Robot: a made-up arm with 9 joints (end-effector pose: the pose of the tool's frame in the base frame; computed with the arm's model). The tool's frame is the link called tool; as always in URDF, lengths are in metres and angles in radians.
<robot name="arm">
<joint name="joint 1" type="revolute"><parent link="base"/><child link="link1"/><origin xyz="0 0 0.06" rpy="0 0 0"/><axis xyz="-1 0 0"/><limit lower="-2.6" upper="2.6" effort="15" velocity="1"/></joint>
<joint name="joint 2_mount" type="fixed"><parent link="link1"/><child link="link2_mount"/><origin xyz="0.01 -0.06 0" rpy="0 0 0"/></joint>
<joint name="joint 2" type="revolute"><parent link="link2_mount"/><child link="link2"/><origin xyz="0.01 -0.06 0" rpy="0 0 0"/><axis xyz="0 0 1"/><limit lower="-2.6" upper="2.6" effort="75" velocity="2.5"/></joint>
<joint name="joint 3" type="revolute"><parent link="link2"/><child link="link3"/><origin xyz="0.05 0.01 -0.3" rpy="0 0 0"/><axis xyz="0 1 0"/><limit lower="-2.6" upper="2.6" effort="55" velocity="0.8"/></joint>
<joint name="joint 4" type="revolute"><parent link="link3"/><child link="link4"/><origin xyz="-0.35 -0.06 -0.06" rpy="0 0 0"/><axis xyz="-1 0 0"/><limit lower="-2.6" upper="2.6" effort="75" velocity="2.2"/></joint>
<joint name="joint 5" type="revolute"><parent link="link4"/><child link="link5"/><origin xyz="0.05 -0.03 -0.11" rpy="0 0 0"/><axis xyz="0 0 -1"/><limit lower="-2.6" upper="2.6" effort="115" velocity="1.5"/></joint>
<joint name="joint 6" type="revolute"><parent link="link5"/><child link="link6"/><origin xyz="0.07 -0.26 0.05" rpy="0 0 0"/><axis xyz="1 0 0"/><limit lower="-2.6" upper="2.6" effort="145" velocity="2"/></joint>
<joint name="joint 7" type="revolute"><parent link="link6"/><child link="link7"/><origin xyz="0.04 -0.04 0.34" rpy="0 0 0"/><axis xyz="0 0 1"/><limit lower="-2.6" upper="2.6" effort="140" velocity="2.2"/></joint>
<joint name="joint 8" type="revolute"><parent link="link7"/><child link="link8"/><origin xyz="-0.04 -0.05 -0.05" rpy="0 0 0"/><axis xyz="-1 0 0"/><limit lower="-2.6" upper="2.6" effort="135" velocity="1.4"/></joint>
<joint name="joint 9" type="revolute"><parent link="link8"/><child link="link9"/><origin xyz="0 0.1 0.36" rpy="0 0 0"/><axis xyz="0 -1 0"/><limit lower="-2.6" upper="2.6" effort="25" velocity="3"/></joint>
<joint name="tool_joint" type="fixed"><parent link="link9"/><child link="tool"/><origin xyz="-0.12 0.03 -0.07" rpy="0 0 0"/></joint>
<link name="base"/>
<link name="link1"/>
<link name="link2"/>
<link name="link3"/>
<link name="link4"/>
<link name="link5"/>
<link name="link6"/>
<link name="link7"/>
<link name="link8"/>
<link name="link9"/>
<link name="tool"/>
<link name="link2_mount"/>
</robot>
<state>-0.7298 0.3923 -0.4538 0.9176 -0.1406 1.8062 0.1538 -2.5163 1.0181</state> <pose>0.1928 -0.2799 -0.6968 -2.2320 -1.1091 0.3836</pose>
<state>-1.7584 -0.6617 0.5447 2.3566 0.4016 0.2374 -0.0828 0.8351 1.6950</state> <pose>0.0970 0.2319 0.3933 -0.4504 -1.3617 1.1116</pose>
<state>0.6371 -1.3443 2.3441 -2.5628 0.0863 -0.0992 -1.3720 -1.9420 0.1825</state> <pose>0.0445 -0.0174 0.5414 0.5426 0.1878 0.7645</pose>
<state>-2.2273 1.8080 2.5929 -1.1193 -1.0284 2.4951 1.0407 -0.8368 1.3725</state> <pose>-0.2889 0.4256 -0.3298 -0.9764 -1.8391 1.7908</pose>
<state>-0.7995 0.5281 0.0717 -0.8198 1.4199 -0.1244 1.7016 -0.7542 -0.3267</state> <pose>-0.0936 -0.5803 -0.8378 2.0706 0.4776 1.3422</pose>
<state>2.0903 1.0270 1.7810 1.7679 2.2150 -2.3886 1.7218 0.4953 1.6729</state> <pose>0.4277 0.0258 0.3178 1.4737 -1.2617 0.1021</pose>
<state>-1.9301 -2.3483 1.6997 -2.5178 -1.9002 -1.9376 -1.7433 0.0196 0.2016</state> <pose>-0.2141 -0.0710 -0.4473 2.2767 -1.4503 0.4700</pose>
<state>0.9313 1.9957 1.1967 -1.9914 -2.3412 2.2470 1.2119 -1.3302 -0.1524</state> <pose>-0.4887 0.3049 -0.0933 -1.4271 0.3574 0.7132</pose>
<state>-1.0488 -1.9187 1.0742 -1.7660 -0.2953 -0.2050 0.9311 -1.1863 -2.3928</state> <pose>-0.4285 0.8274 -0.0724 1.6411 -0.7958 0.7716</pose>
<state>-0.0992 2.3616 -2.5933 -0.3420 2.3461 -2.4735 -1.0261 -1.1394 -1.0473</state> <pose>-0.2749 -0.0620 0.1800 0.7273 1.3005 1.0205</pose>
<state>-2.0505 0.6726 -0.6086 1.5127 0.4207 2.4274 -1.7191 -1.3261 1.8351</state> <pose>-0.1977 0.7973 -0.6276 -0.9279 -1.8854 1.8000</pose>
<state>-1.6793 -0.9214 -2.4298 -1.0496 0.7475 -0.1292 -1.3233 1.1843 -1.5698</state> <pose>-0.2453 0.1158 -0.5006 2.7933 1.1419 0.0190</pose>
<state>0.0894 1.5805 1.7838 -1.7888 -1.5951 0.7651 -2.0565 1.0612 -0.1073</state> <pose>0.3117 0.1473 -0.5072 -0.9737 2.5709 0.5849</pose>
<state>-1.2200 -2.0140 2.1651 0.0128 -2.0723 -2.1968 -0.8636 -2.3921 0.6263</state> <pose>-0.2358 0.0267 -0.0460 -1.2524 1.2210 1.6784</pose>
